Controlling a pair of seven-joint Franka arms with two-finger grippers.
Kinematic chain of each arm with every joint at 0, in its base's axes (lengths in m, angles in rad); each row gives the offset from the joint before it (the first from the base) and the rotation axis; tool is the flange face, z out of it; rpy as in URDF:
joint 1: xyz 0 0 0.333 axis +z
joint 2: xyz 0 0 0 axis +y
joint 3: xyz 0 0 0.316 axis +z
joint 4: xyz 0.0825 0 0 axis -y
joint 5: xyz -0.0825 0 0.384 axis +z
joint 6: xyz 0 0 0 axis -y
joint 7: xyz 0.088 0 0 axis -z
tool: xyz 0 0 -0.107 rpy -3.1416 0 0
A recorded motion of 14 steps. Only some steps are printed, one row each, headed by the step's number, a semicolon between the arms.
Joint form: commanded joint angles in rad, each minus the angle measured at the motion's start. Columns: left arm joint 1, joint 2, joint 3, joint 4, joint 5, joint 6, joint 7; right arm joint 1, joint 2, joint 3, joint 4, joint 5, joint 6, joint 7.
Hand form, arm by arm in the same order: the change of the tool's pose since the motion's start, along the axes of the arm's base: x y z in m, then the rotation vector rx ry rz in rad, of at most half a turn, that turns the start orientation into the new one. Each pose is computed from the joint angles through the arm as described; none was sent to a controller.
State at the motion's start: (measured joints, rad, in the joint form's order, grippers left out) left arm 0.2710 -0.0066 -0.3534 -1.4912 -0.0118 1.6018 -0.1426; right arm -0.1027 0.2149 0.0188 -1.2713 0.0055 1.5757 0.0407
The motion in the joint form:
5: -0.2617 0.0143 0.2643 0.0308 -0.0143 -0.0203 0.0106; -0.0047 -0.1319 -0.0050 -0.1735 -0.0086 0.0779 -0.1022
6: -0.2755 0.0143 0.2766 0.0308 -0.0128 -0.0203 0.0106; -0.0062 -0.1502 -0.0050 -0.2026 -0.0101 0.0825 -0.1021
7: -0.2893 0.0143 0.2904 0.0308 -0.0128 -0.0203 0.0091; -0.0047 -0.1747 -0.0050 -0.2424 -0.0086 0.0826 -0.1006
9: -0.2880 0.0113 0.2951 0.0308 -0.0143 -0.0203 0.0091; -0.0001 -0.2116 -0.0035 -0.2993 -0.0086 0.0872 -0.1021
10: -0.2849 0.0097 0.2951 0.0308 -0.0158 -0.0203 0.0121; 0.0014 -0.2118 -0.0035 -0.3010 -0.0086 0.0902 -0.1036
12: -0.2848 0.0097 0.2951 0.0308 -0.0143 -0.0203 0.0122; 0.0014 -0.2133 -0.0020 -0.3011 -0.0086 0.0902 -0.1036
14: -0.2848 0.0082 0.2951 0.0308 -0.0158 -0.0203 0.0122; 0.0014 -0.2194 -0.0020 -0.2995 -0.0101 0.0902 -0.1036
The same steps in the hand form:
5: 0.0021 0.0007 0.0049 -0.0156 0.0044 -0.0097; -0.0320 -0.0028 0.0048 -0.0256 -0.0345 0.0916
6: 0.0021 0.0000 0.0049 -0.0141 0.0043 -0.0110; -0.0373 -0.0033 0.0020 -0.0265 -0.0281 0.0901
7: 0.0021 0.0000 0.0049 -0.0141 0.0044 -0.0095; -0.0448 -0.0014 -0.0029 -0.0230 -0.0132 0.0903
9: 0.0013 0.0032 0.0066 -0.0156 0.0015 -0.0037; -0.0558 0.0032 -0.0088 -0.0215 0.0021 0.0981
10: 0.0009 0.0047 0.0074 -0.0168 -0.0001 -0.0037; -0.0555 0.0041 -0.0092 -0.0219 0.0006 0.1011
12: 0.0009 0.0050 0.0074 -0.0153 -0.0003 -0.0036; -0.0559 0.0050 -0.0084 -0.0221 -0.0008 0.1025
14: 0.0004 0.0048 0.0083 -0.0168 -0.0016 -0.0038; -0.0577 0.0050 -0.0042 -0.0247 -0.0082 0.1025

